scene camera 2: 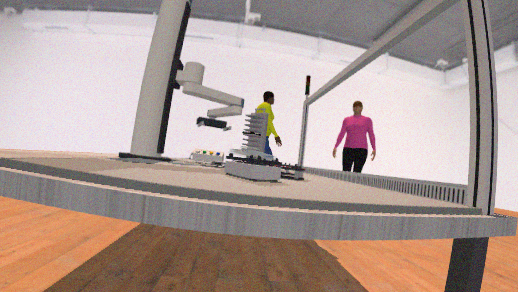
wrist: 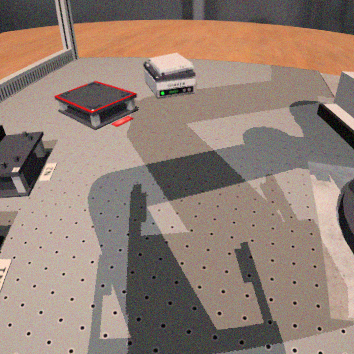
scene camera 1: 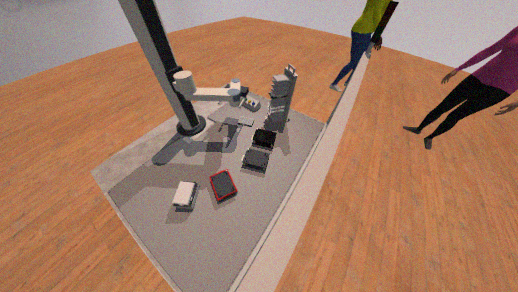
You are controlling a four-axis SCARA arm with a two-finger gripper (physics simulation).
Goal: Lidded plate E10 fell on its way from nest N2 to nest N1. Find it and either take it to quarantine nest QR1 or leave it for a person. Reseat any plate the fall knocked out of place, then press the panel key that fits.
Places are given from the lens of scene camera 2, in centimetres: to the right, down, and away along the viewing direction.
rail [scene camera 2: 411, 24]: 52, -42, 62
white-lidded device [scene camera 2: 253, 171]: -1, 6, 54
The marked spots on the white-lidded device and the rail are 72 cm apart.
